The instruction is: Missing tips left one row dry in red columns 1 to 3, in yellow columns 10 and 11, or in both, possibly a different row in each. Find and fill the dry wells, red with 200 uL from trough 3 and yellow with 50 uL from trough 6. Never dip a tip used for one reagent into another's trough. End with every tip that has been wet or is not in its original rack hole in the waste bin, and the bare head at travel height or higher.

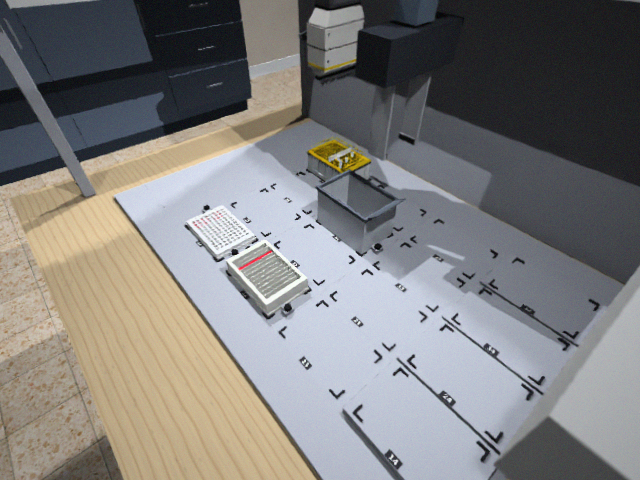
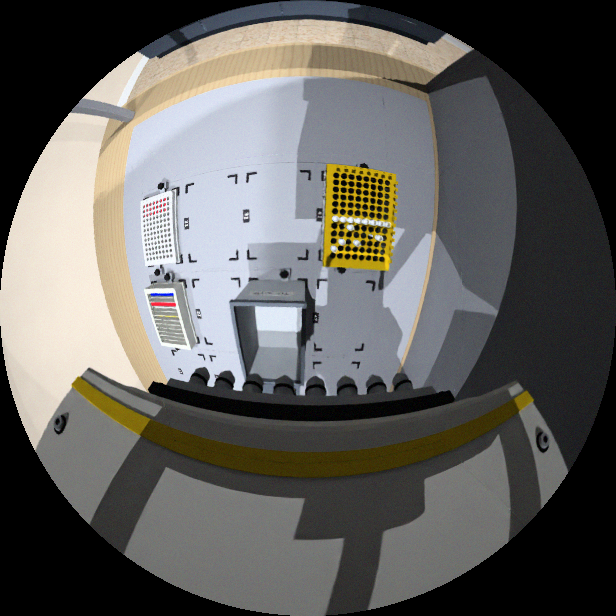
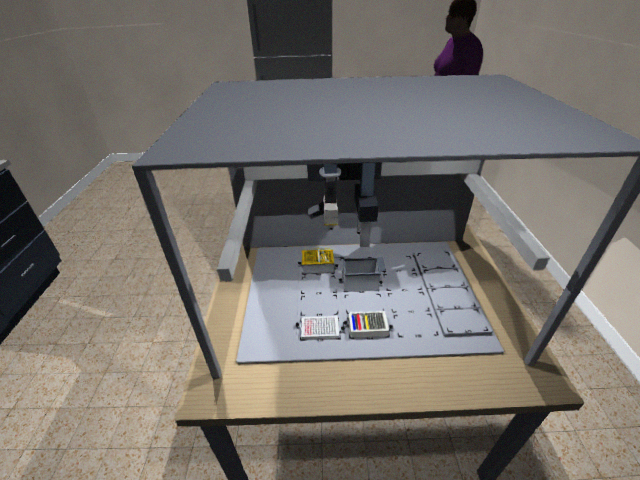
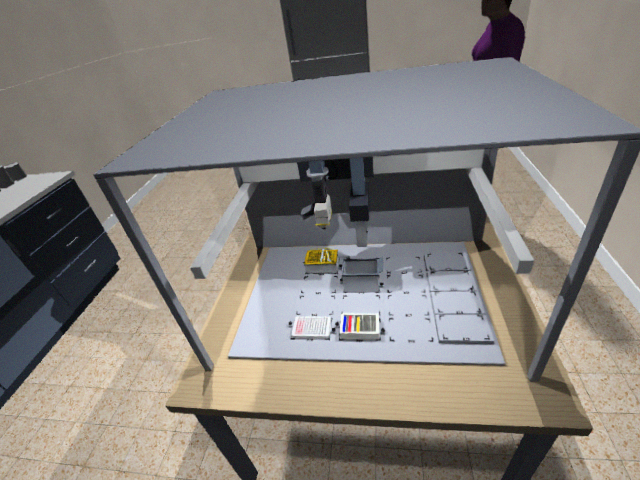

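The pipetting head (image 1: 336, 43) (image 3: 331, 212) (image 4: 322, 213) hangs high near the tip rack; its eight nozzles (image 2: 314, 386) are bare. The yellow tip rack (image 1: 311, 153) (image 2: 367, 266) (image 3: 310, 256) (image 4: 314, 257) holds one full line of eight white tips and several scattered ones. The white well plate (image 1: 222, 232) (image 2: 159, 229) (image 3: 320, 327) (image 4: 311, 327) shows red wells at one end; individual dry wells cannot be made out. The trough rack (image 1: 283, 299) (image 2: 186, 313) (image 3: 369, 334) (image 4: 360, 336) shows blue, red and yellow strips. The parked plate gripper (image 1: 395, 147) is open and empty.
The grey waste bin (image 1: 338, 222) (image 2: 275, 291) (image 3: 361, 282) (image 4: 360, 283) stands beside the tip rack, its walls rising above the deck. The gripper's dark block (image 1: 403, 51) (image 3: 368, 209) (image 4: 358, 207) hangs beside the head. A person (image 3: 460, 51) (image 4: 501, 41) stands behind the enclosure.
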